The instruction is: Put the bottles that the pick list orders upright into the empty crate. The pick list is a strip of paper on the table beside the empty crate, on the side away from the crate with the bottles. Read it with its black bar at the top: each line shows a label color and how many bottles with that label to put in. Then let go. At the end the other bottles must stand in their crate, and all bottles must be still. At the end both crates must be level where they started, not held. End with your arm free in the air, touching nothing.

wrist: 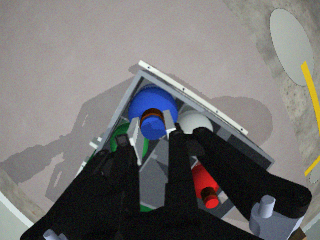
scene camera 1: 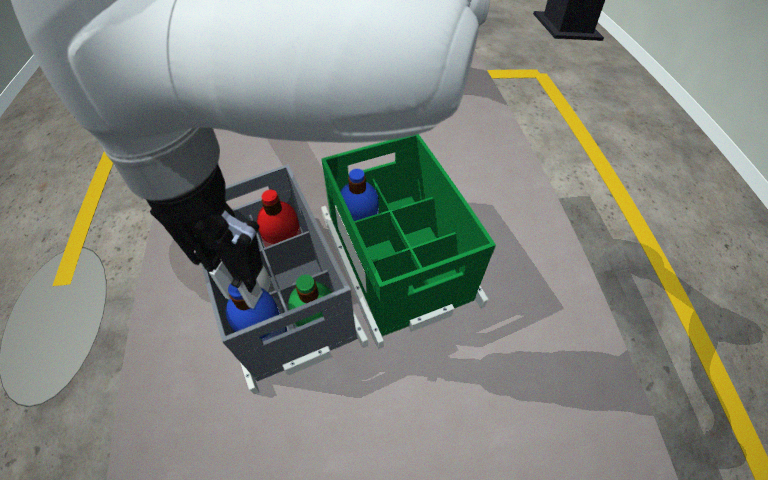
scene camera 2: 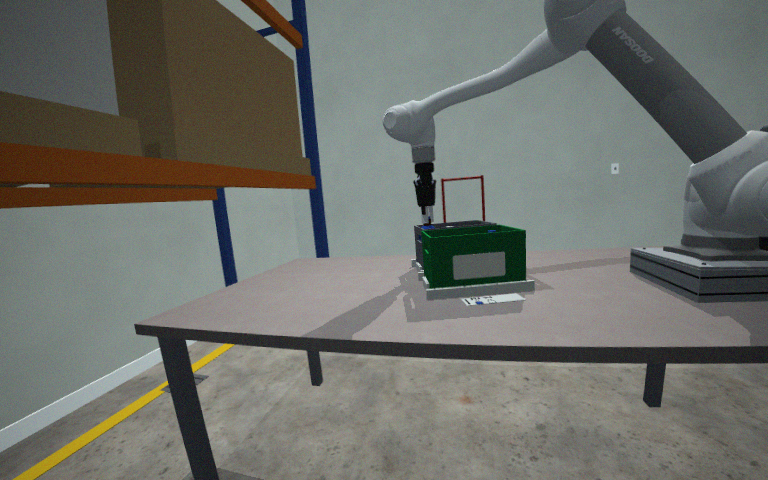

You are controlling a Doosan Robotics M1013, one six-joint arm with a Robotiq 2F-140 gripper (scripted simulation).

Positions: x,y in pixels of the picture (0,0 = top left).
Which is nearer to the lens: the green bottle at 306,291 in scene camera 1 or the blue bottle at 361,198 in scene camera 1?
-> The green bottle.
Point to a blue bottle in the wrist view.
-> At 148,104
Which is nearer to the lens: the blue bottle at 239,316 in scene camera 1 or the red bottle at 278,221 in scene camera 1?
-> The blue bottle.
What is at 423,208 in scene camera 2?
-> My gripper.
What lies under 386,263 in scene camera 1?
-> A green crate.
